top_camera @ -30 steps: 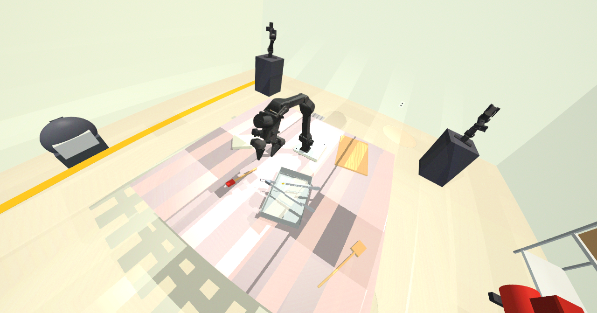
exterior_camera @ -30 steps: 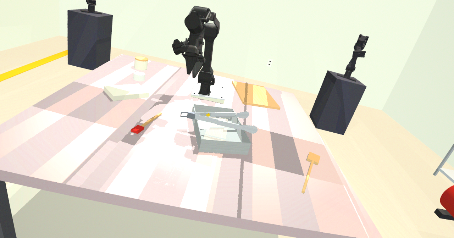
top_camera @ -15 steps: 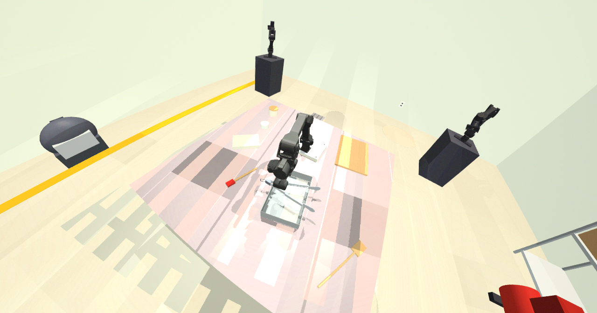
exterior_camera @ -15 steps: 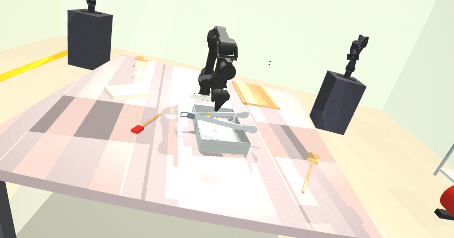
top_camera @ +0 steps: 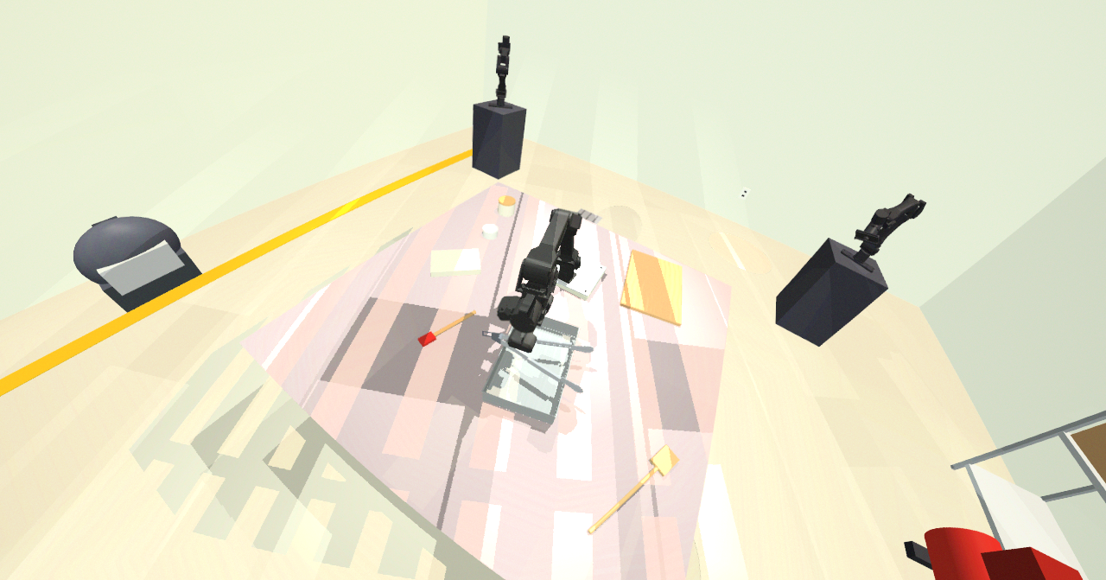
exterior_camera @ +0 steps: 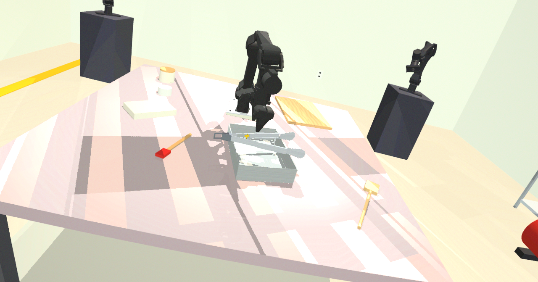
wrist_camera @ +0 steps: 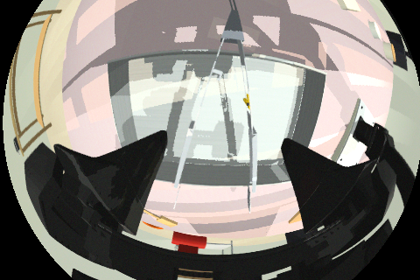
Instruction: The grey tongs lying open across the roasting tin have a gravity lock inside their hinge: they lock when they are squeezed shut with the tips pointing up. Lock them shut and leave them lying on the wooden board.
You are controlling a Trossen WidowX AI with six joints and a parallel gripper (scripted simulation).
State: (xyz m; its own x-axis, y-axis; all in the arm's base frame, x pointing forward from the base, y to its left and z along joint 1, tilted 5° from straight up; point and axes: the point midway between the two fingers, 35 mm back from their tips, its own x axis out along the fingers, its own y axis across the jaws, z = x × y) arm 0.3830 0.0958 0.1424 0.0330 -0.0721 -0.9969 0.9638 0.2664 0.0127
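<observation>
Now: the grey roasting tin 30 mm to the left of my gripper tip and 100 mm below it. The rest, counted from my gripper tip: pale block 170 mm behind, 450 mm to the right, 110 mm below; red spatula 80 mm ahead, 260 mm to the right, 120 mm below; wooden board 610 mm behind, 220 mm to the left, 120 mm below.
</observation>
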